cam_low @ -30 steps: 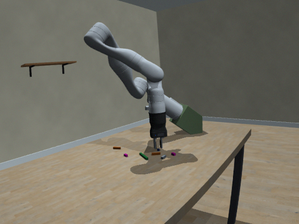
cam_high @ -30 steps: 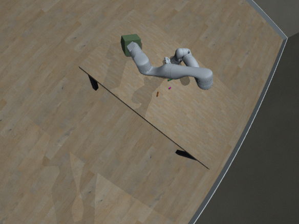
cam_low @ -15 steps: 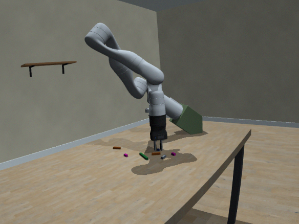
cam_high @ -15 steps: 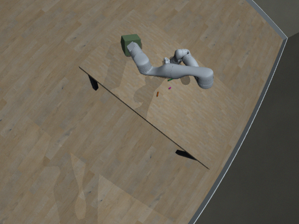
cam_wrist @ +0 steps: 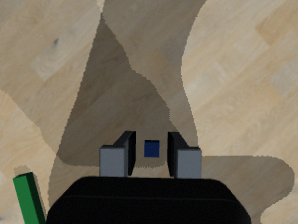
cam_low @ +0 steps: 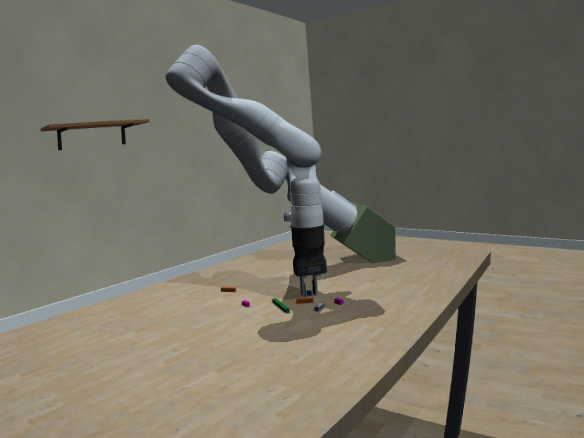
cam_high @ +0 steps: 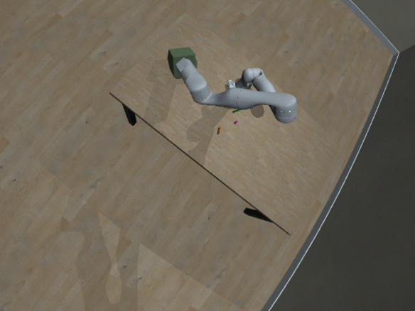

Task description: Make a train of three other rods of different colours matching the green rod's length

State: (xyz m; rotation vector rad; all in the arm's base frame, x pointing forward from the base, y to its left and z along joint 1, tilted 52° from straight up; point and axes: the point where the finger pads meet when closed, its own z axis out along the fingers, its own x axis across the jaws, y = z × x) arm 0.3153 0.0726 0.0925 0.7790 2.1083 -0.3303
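Now: the blue rod 10 mm below my hand. The rest, counted from my hand: grey rod 80 mm ahead, 60 mm to the left, 10 mm below; green rod 100 mm ahead, 30 mm to the right, 10 mm below.
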